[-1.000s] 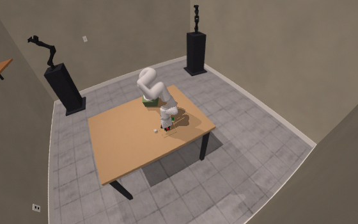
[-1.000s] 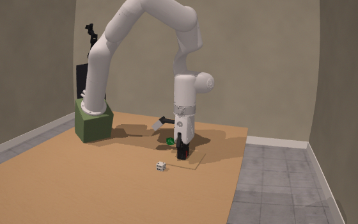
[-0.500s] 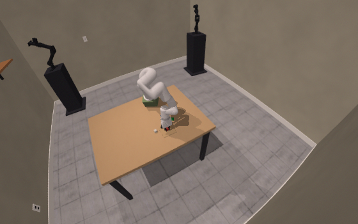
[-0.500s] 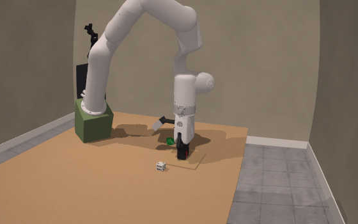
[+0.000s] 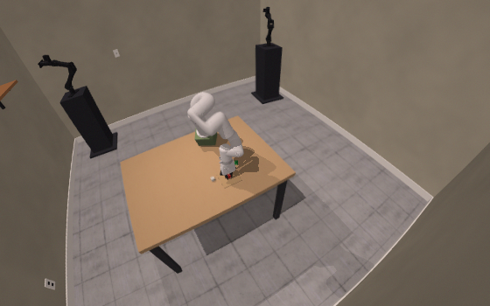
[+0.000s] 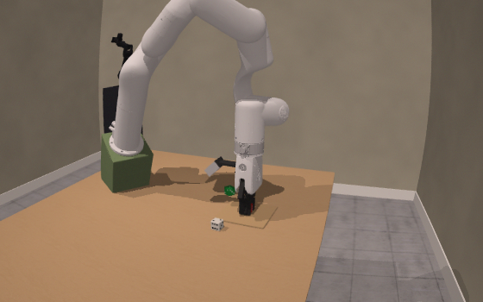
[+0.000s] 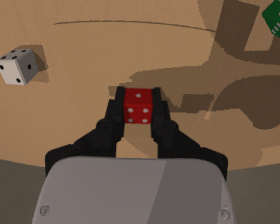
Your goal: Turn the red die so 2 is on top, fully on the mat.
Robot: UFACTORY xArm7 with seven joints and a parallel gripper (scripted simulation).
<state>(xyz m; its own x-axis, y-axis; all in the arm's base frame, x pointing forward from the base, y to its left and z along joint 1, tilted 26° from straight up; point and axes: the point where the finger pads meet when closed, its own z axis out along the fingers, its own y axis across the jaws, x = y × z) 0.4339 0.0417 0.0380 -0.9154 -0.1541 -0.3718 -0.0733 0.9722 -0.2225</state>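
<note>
The red die lies 10 mm below my hand. The rest, counted from my hand: tan mat: 20 mm below; green die: 110 mm to the left, 100 mm behind, 10 mm below; white die: 110 mm to the right, 30 mm behind, 10 mm below.
</note>
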